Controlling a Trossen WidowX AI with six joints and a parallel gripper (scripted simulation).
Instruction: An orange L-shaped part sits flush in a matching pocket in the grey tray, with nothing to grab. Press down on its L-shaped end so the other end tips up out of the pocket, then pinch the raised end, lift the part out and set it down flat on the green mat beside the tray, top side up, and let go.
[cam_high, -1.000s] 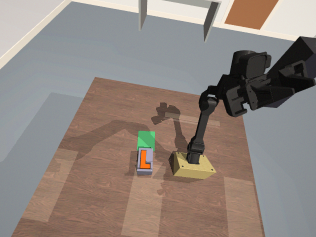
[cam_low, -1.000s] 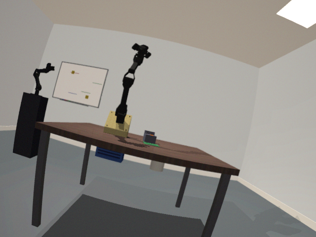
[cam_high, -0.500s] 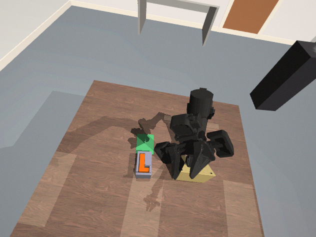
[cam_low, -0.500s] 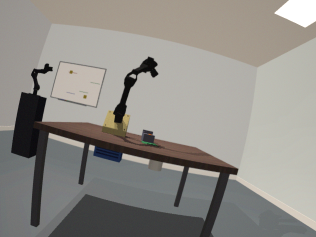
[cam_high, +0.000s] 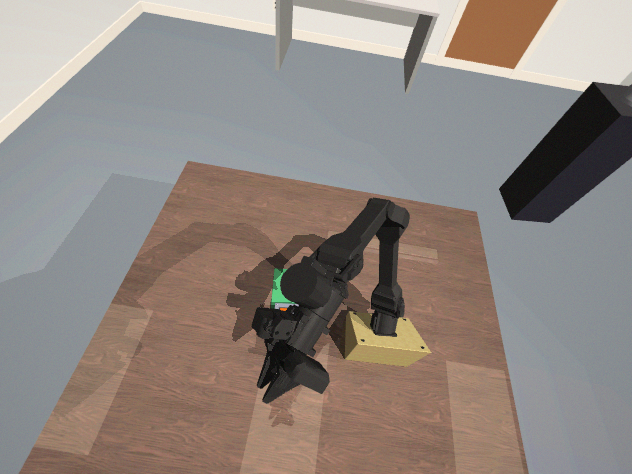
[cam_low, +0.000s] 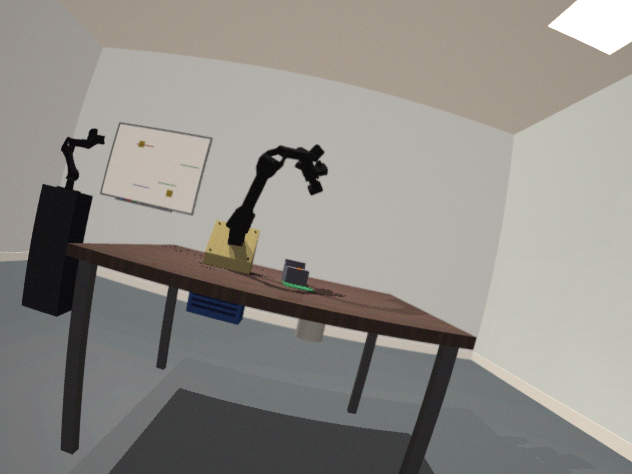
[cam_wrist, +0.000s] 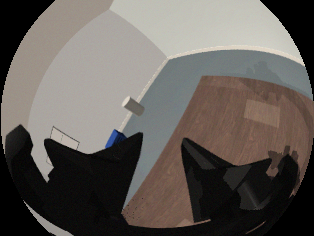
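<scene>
Now: gripper tip 4 cm past the orange L-shaped part, 22 cm to the left of it and 40 cm above it. Round my gripper tip: green mat 3 cm behind, 38 cm to the right, 46 cm below.
</scene>
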